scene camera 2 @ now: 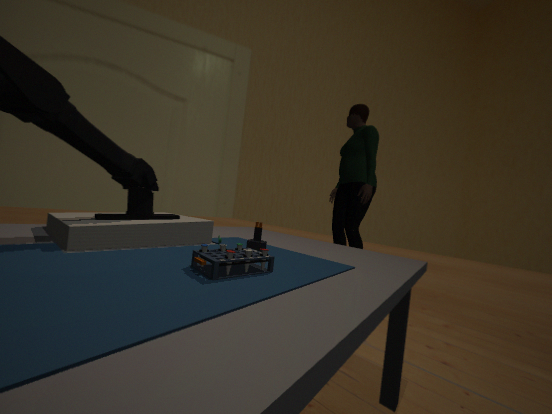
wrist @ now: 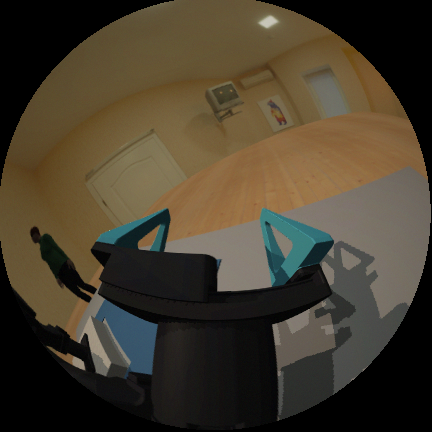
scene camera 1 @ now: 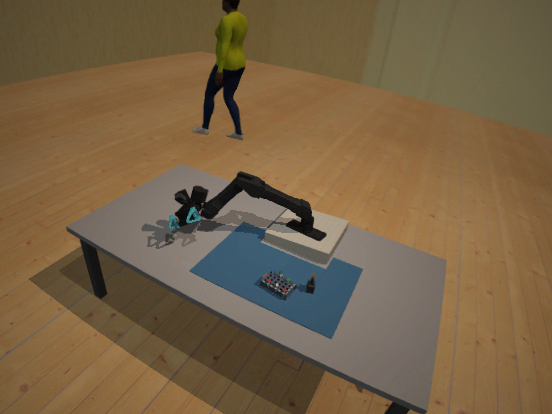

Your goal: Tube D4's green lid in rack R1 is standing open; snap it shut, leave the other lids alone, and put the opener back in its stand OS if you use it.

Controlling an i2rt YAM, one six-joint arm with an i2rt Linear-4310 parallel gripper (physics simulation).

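Where they show: gripper, fingertip midpoint: (wrist: 214, 212) (scene camera 1: 178, 225); arm's base, link origin: (scene camera 2: 140, 218) (scene camera 1: 306, 230).
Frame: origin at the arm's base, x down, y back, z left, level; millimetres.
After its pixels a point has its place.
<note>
The dark tube rack R1 (scene camera 1: 285, 295) {x 25, y -401, z 162 mm} (scene camera 2: 216, 270) {x 38, y -405, z 41 mm} stands on the blue mat with several small tubes with coloured lids. A green lid (scene camera 1: 281, 273) {x 3, y -329, z 87 mm} (scene camera 2: 219, 240) {x 3, y -331, z 79 mm} stands upright at the rack's back edge; its tube label is too small to read. Another green lid (scene camera 1: 288, 280) {x 13, y -333, z 127 mm} (scene camera 2: 240, 245) {x 11, y -336, z 122 mm} sits low on the rack. The dark, orange-tipped opener (scene camera 1: 313, 276) {x -31, y -286, z 211 mm} (scene camera 2: 258, 232) {x -7, y -285, z 206 mm} is upright in its black stand OS (scene camera 1: 310, 288) {x 25, y -298, z 216 mm} (scene camera 2: 256, 244) {x 21, y -292, z 198 mm} beside the rack. My gripper (scene camera 1: 183, 219) {x -104, y -502, z -352 mm} (wrist: 214, 212) {x -104, y -502, z -352 mm} is open and empty, with teal fingers, above the grey table far from the rack.
The blue mat (scene camera 1: 225, 260) {x 53, y -391, z -172 mm} (scene camera 2: 125, 300) {x 53, y -432, z -84 mm} lies on the grey table (scene camera 1: 125, 215) {x 56, y -508, z -780 mm} (scene camera 2: 320, 300) {x 56, y -532, z 146 mm}. The arm's base stands on a white block (scene camera 1: 295, 248) {x 32, y -118, z 21 mm} (scene camera 2: 140, 237) {x 33, y -124, z -17 mm} behind the mat. A person (scene camera 1: 231, 45) (scene camera 2: 359, 160) stands away from the table in each scene view.
</note>
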